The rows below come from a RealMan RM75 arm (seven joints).
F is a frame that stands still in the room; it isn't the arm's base.
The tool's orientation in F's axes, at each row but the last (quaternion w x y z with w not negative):
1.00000, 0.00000, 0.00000, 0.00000
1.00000, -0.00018, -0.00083, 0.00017
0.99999, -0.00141, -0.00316, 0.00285
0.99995, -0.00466, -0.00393, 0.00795
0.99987, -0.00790, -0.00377, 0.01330
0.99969, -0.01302, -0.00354, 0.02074
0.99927, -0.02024, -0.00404, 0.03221
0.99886, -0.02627, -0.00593, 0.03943
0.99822, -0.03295, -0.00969, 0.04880
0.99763, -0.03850, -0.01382, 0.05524
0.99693, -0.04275, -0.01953, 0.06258
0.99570, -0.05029, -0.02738, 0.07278
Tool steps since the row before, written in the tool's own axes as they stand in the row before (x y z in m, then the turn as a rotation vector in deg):
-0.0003, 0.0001, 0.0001, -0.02, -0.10, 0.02
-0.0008, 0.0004, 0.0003, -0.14, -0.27, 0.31
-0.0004, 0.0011, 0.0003, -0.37, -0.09, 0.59
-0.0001, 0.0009, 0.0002, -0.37, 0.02, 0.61
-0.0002, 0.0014, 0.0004, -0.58, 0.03, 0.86
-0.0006, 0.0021, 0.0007, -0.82, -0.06, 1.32
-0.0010, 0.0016, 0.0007, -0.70, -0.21, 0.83
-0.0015, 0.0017, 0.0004, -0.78, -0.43, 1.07
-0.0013, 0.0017, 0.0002, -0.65, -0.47, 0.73
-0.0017, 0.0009, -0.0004, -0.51, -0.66, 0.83
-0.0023, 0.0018, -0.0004, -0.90, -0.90, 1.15
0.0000, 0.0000, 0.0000, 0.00, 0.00, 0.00
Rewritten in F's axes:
-0.0003, 0.0001, 0.0001, -0.02, -0.10, 0.02
-0.0008, 0.0004, 0.0003, -0.14, -0.27, 0.31
-0.0004, 0.0011, 0.0003, -0.37, -0.09, 0.59
-0.0001, 0.0009, 0.0002, -0.38, 0.02, 0.61
-0.0002, 0.0014, 0.0004, -0.59, 0.03, 0.86
-0.0007, 0.0021, 0.0006, -0.83, -0.06, 1.32
-0.0011, 0.0016, 0.0006, -0.69, -0.22, 0.83
-0.0016, 0.0016, 0.0003, -0.76, -0.43, 1.08
-0.0015, 0.0016, 0.0001, -0.62, -0.48, 0.75
-0.0018, 0.0007, -0.0005, -0.46, -0.65, 0.87
-0.0025, 0.0015, -0.0006, -0.83, -0.91, 1.19
0.0000, 0.0000, 0.0000, 0.00, 0.00, 0.00

